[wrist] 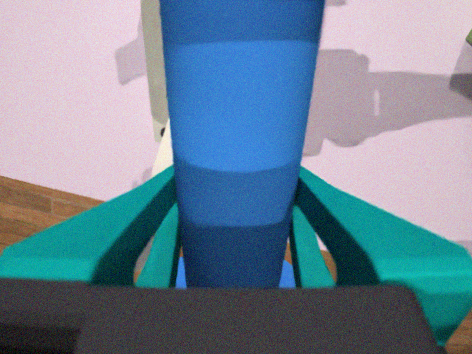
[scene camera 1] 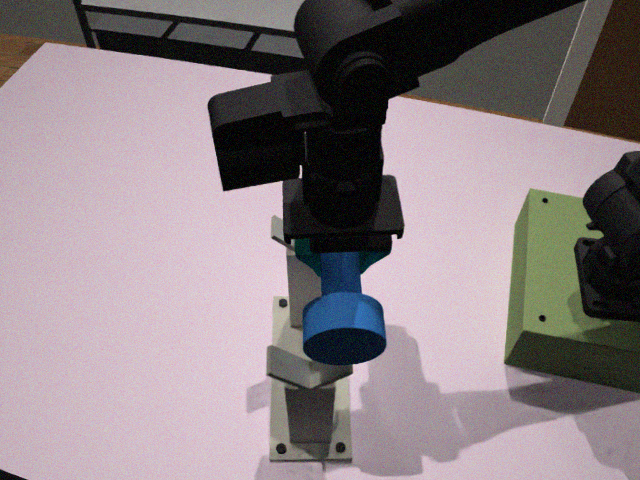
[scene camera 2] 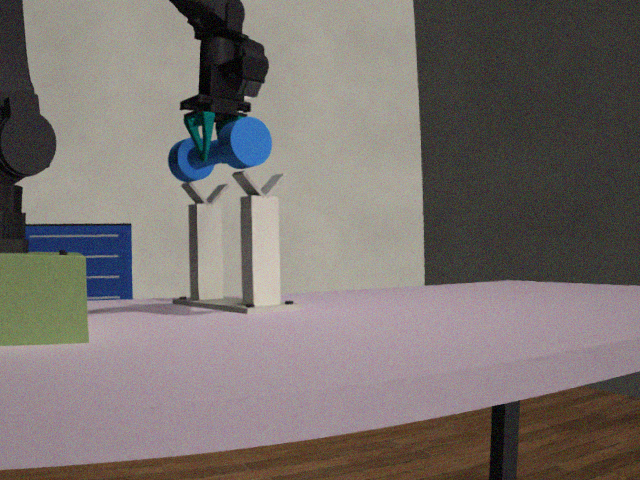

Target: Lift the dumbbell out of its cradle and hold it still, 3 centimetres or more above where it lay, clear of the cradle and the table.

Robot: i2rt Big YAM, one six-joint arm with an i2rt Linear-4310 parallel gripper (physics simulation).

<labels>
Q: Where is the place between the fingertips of my gripper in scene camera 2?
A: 214,162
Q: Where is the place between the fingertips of my gripper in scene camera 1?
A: At 339,270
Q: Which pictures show the blue dumbbell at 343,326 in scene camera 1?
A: The wrist view, scene camera 1 and scene camera 2: all of them.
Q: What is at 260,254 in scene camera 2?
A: A pale cradle.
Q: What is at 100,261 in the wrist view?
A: My gripper.
</labels>
